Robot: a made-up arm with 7 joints.
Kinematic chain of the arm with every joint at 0, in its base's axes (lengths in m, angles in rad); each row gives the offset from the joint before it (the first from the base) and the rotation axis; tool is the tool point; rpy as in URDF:
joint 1: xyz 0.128 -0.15 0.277 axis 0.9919 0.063 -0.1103
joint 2: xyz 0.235 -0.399 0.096 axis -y
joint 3: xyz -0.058 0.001 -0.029 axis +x
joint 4: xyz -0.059 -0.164 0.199 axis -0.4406 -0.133 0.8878
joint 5: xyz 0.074 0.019 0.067 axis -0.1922 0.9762 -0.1
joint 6: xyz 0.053 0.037 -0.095 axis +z
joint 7: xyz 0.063 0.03 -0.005 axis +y
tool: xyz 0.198 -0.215 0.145 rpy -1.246 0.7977 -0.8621
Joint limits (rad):
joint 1: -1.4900..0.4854
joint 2: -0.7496..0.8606
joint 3: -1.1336..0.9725
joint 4: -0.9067..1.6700
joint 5: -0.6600..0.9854
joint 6: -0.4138..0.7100
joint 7: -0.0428..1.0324
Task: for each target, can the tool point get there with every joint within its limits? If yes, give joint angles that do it. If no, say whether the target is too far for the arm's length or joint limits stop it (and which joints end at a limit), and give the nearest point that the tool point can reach.
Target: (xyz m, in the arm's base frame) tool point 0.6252 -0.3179 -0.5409
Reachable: no: joint limits stop it (at a limit: joint 1, joint 3, joint 4, joint 7) | nearest point 0.4976 -0.5350 -0.3027 | short by 0.347 m
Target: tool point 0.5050 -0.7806 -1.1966
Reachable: no: too far | nearest point 0.3961 -0.7829 -0.4396 | short by 0.765 m
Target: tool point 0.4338 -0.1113 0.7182
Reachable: yes | joints -0.7664 0.2926 0.6335 1.3104 0.0698 0.2057 0.5858
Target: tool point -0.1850 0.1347 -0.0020
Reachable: no: joint limits stop it (at a limit: joint 1, joint 2, joint 5, joint 6, joint 7) | nearest point 0.0252 0.0579 0.2915 | short by 0.369 m
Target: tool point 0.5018 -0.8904 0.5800
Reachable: yes | joints -0.2035 -0.1910 -0.2915 -0.4198 0.6553 -0.0241 0.4456
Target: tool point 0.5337 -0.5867 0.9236
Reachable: yes | joints -1.2069 -0.0878 0.7661 -0.5336 0.3511 -0.1292 0.3171
